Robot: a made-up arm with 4 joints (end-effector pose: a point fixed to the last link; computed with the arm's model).
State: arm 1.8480 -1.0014 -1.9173 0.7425
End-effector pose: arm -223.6 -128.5 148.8 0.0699 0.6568 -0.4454 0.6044
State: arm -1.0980 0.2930 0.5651 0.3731
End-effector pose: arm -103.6 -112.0 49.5 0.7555 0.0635 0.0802 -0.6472
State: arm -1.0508 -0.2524 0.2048 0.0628
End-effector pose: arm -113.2 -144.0 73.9 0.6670 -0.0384 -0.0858 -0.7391
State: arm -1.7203 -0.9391 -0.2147 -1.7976
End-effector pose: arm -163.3 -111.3 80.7 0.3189 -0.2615 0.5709 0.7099
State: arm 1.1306 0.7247 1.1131 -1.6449
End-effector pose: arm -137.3 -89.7 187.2 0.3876 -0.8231 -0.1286 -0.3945
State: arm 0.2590 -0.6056 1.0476 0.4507
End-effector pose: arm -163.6 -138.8 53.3 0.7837 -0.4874 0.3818 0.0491
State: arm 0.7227 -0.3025 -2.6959 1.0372
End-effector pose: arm -213.5 -132.1 64.9 0.1980 -0.0914 0.0014 0.9759
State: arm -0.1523 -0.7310 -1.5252 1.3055
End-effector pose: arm -119.5 -107.9 24.6 0.5052 0.2433 0.4372 -0.7032
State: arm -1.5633 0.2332 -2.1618 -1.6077
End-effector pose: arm -143.8 -73.6 153.6 0.4718 0.1711 -0.6881 0.5240
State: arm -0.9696 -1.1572 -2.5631 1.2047
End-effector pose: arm -43.3 -128.8 101.3 0.3973 0.7177 0.1079 -0.5616
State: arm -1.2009 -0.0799 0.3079 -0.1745
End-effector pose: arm -120.1 -141.7 78.7 0.5757 0.0320 -0.1626 -0.8007
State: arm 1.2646 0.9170 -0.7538 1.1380
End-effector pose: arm -238.4 -56.9 111.8 0.2475 0.2021 -0.3670 0.8736
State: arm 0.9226 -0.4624 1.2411 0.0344
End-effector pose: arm -181.9 -135.2 80.0 0.7312 -0.4492 0.4994 0.1192
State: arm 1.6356 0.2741 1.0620 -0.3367
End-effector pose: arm -176.0 -133.8 150.8 0.3787 -0.6931 0.6075 -0.0842
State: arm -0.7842 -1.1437 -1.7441 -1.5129
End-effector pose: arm -159.4 -72.4 114.2 0.3649 0.1362 0.1558 0.9078
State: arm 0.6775 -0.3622 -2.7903 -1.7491
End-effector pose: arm -104.5 -88.8 97.6 0.8604 0.4875 0.1325 0.0672
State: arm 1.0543 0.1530 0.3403 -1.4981
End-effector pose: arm -141.1 -96.5 181.5 0.3128 -0.8525 -0.1777 -0.3792
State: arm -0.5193 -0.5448 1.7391 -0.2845
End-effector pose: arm -94.3 -117.3 96.5 0.8772 -0.3780 -0.2961 -0.0005
